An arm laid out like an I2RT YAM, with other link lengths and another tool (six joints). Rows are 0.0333 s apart.
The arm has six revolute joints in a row. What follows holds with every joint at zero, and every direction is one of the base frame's.
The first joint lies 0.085 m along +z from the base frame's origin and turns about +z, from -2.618 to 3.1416 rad.
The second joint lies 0.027 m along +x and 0.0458 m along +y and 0.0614 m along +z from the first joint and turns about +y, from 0 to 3.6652 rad.
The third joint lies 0.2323 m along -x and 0.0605 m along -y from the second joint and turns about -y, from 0 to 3.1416 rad.
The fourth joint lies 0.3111 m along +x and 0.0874 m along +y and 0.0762 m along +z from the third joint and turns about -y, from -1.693 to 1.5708 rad.
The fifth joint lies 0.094 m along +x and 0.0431 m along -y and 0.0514 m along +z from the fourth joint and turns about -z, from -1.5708 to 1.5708 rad.
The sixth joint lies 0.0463 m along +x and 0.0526 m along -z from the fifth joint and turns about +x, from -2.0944 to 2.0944 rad.
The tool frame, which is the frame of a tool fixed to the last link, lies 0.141 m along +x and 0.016 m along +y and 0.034 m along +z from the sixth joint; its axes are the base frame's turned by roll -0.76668, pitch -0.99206 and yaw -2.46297 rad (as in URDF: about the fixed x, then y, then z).
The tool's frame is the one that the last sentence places.
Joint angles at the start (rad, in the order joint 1, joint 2, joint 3, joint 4, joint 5, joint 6):
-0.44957 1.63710 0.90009 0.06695 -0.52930 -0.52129
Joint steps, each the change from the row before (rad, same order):
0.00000 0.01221 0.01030 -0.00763 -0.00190 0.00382
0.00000 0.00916 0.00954 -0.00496 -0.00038 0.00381
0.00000 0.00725 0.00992 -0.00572 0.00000 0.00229
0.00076 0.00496 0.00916 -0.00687 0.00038 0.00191
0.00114 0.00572 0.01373 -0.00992 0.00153 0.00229
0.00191 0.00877 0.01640 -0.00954 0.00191 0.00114
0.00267 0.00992 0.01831 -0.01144 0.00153 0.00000
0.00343 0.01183 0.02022 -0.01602 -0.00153 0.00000
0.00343 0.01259 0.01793 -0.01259 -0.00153 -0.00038
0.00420 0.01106 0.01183 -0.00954 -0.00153 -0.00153
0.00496 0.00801 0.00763 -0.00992 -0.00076 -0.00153
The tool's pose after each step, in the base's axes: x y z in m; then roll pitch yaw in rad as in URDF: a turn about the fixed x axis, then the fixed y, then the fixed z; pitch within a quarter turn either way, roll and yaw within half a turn. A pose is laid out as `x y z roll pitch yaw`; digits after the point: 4 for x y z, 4 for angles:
0.5393 -0.0926 0.0899 -2.1599 -1.3077 -0.9114
0.5408 -0.0933 0.0890 -2.1614 -1.3006 -0.9117
0.5423 -0.0941 0.0890 -2.1633 -1.2962 -0.9111
0.5437 -0.0944 0.0896 -2.1658 -1.2924 -0.9093
0.5459 -0.0951 0.0913 -2.1690 -1.2894 -0.9075
0.5488 -0.0957 0.0927 -2.1744 -1.2874 -0.9025
0.5518 -0.0958 0.0941 -2.1823 -1.2851 -0.8934
0.5547 -0.0949 0.0947 -2.1907 -1.2778 -0.8808
0.5574 -0.0938 0.0946 -2.1986 -1.2711 -0.8684
0.5590 -0.0918 0.0928 -2.2097 -1.2638 -0.8516
0.5597 -0.0889 0.0904 -2.2236 -1.2553 -0.8320

